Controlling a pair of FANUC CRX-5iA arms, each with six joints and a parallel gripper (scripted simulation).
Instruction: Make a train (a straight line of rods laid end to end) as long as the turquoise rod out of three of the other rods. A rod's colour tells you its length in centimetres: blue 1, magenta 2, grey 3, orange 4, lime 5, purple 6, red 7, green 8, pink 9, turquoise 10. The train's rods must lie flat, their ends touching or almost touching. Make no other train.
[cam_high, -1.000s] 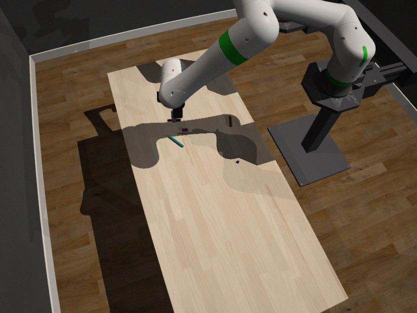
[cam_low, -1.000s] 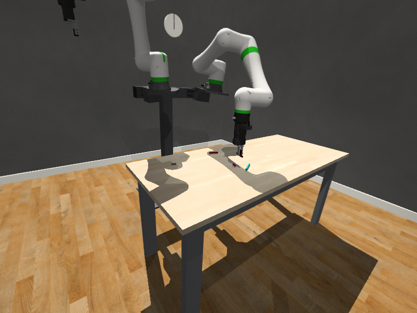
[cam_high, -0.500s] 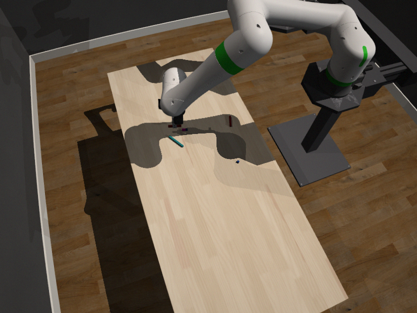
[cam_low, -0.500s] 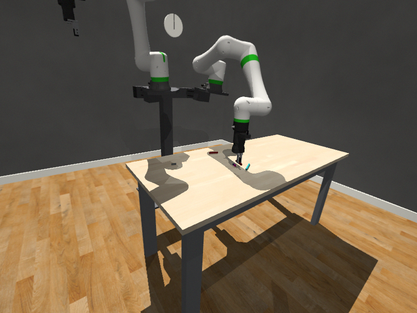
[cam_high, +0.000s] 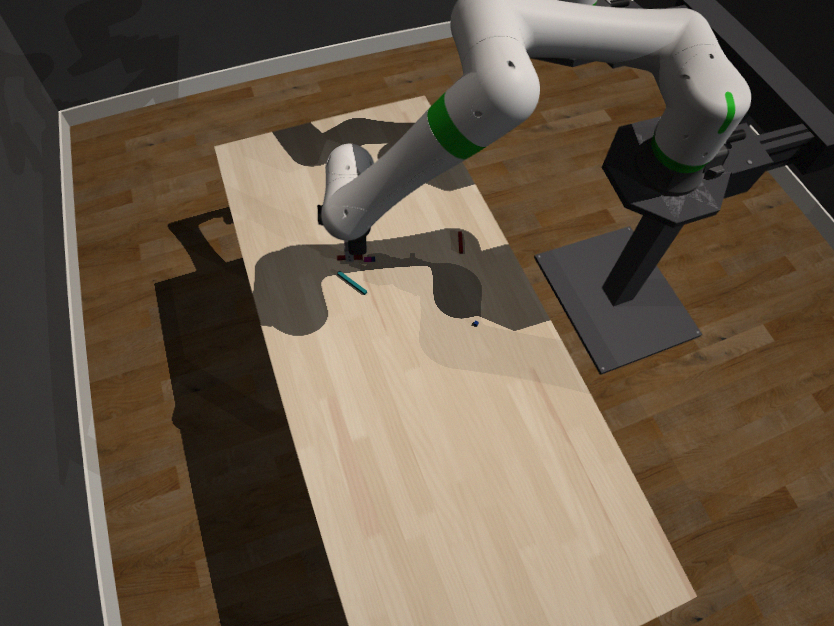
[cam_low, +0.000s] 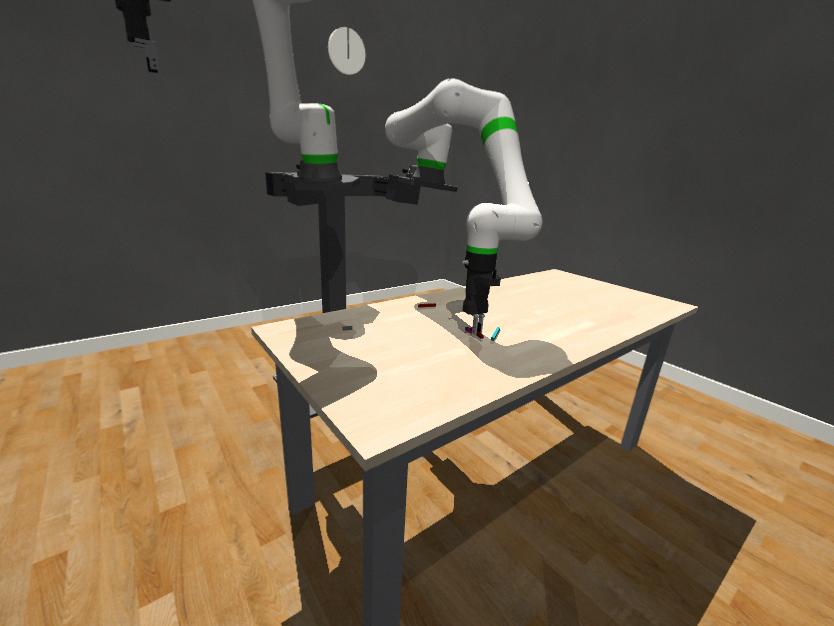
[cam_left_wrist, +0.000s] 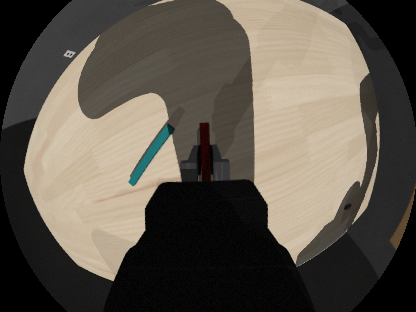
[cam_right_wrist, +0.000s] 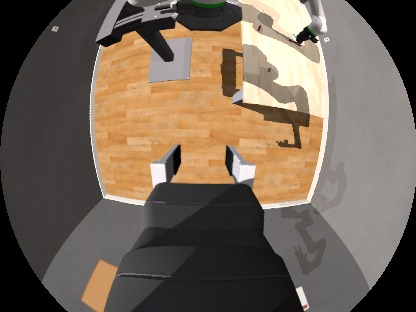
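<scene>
My left gripper is now 50 mm past the magenta rod, 10 mm to the right of it and 30 mm above it. The rest, counted from my left hand: turquoise rod 10 mm ahead, 70 mm to the left, 30 mm below; grey rod 250 mm behind, 330 mm to the right, 30 mm below.
</scene>
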